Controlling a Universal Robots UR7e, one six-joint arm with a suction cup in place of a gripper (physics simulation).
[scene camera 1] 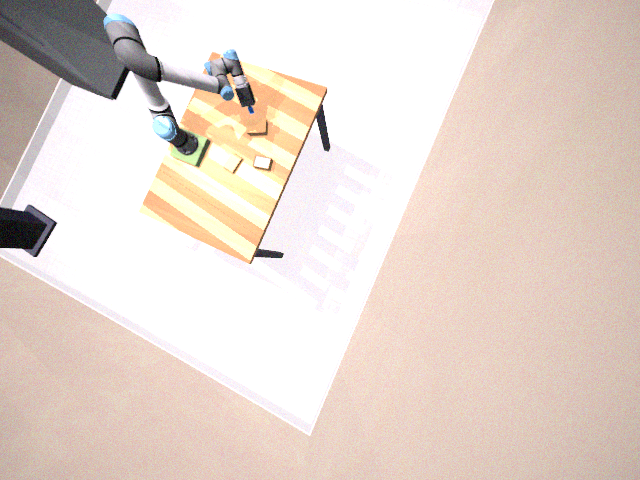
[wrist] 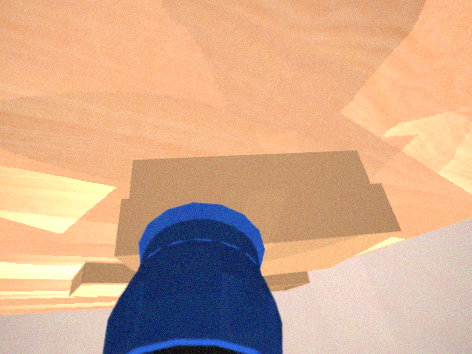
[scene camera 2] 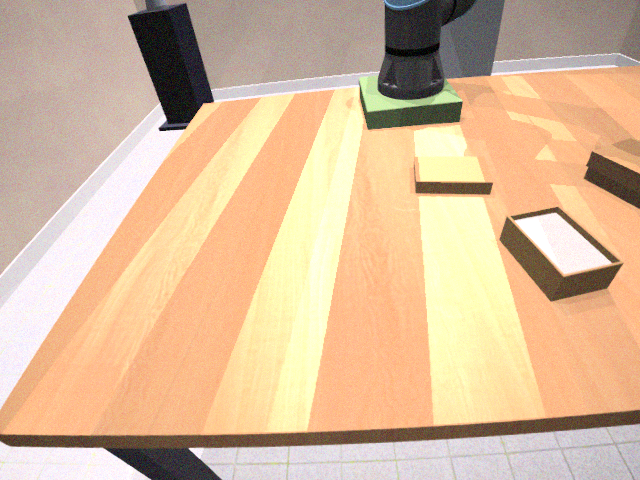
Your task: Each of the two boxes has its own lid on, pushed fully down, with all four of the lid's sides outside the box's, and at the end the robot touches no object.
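Pixels of known places: hand, tool point: (scene camera 1: pixel 251 112) (wrist: pixel 202 256); arm's base, link origin: (scene camera 1: pixel 188 144) (scene camera 2: pixel 410 86).
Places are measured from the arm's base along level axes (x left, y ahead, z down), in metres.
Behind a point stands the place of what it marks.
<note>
The large box (scene camera 1: pixel 256 127) @(z 0.001, x 0.312, y 0.380 m) (scene camera 2: pixel 615 175) @(z 0.019, x 0.272, y 0.376 m) (wrist: pixel 250 192) @(z 0.026, x 0.360, y 0.345 m) stands upright with its lid (wrist: pixel 320 250) @(z 0.001, x 0.356, y 0.391 m) on. The lid's sides stand outside the box's on the sides seen; whether it is pushed fully down cannot be told. The small box (scene camera 1: pixel 262 162) @(z 0.017, x 0.130, y 0.530 m) (scene camera 2: pixel 532 260) @(z 0.028, x 0.096, y 0.547 m) (wrist: pixel 292 280) @(z 0.014, x 0.174, y 0.545 m) stands open, its white inside showing. Its lid (scene camera 1: pixel 231 161) @(z 0.027, x 0.042, y 0.325 m) (scene camera 2: pixel 449 169) @(z 0.027, x 0.035, y 0.336 m) (wrist: pixel 100 289) @(z 0.027, x 0.050, y 0.321 m) lies flat on the table, top up, between the small box and the robot's base. My suction cup (scene camera 1: pixel 251 110) (wrist: pixel 201 215) carries nothing and appears apart from the large box, just above its far end; scene camera 2 does not show it.
The wooden table (scene camera 1: pixel 206 206) @(z 0.050, x -0.304, y 0.313 m) (scene camera 2: pixel 258 310) @(z 0.051, x -0.229, y 0.610 m) carries everything. The arm's base stands on a green block (scene camera 1: pixel 199 155) @(z 0.008, x -0.027, y 0.110 m) (scene camera 2: pixel 413 111) @(z 0.018, x -0.002, y 0.108 m) at the table's edge, behind the small lid. The arm reaches over the table's far end. A dark pedestal (scene camera 1: pixel 25 229) (scene camera 2: pixel 173 62) stands off the table.
</note>
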